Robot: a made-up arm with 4 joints. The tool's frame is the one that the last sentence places.
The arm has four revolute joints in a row. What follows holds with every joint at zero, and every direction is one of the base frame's. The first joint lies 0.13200 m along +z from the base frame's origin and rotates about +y. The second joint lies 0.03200 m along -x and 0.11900 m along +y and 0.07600 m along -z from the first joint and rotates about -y. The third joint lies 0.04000 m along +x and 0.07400 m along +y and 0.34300 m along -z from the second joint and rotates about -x. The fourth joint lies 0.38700 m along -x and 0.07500 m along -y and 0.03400 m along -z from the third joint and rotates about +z. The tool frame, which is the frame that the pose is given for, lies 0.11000 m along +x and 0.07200 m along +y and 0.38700 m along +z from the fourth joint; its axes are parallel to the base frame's.
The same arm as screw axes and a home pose.
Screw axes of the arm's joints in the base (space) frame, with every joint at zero. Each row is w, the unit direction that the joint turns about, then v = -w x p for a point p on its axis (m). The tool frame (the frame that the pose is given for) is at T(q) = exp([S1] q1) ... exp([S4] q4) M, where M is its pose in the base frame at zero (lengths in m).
S1: w 0 1 0 v -0.132 0 0
S2: w 0 -1 0 v 0.056 0 0.032
S3: w -1 0 0 v 0 0.287 0.193
S4: w 0 0 1 v 0.118 0.379 0
M: xyz -0.269 0.19 0.066 (m) quaternion w x y z 1 0 0 0

